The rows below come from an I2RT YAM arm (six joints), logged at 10 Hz.
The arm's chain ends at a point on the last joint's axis. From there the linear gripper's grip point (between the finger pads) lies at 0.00 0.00 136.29 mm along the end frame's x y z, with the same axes.
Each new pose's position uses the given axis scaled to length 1; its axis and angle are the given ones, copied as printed.
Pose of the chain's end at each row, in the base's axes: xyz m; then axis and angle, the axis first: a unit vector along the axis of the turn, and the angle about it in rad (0 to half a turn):
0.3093 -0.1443 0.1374 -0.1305 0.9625 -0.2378 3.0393
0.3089 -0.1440 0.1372 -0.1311 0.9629 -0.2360 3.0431
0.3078 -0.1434 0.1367 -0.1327 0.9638 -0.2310 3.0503
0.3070 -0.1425 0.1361 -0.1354 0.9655 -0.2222 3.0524
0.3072 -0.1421 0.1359 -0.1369 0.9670 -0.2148 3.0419
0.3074 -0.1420 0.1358 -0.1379 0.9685 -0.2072 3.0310
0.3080 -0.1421 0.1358 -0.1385 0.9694 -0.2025 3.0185
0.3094 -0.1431 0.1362 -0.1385 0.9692 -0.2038 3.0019
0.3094 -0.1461 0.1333 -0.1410 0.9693 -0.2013 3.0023
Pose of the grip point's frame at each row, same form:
0.3311 -0.2047 0.0172 -0.1305 0.9625 -0.2378 3.0393
0.3302 -0.2040 0.0167 -0.1311 0.9629 -0.2360 3.0431
0.3281 -0.2023 0.0155 -0.1327 0.9638 -0.2310 3.0503
0.3269 -0.1992 0.0138 -0.1354 0.9655 -0.2222 3.0524
0.3283 -0.1967 0.0128 -0.1369 0.9670 -0.2148 3.0419
0.3297 -0.1945 0.0120 -0.1379 0.9685 -0.2072 3.0310
0.3318 -0.1931 0.0117 -0.1385 0.9694 -0.2025 3.0185
0.3354 -0.1940 0.0125 -0.1385 0.9692 -0.2038 3.0019
0.3354 -0.1964 0.0093 -0.1410 0.9693 -0.2013 3.0023

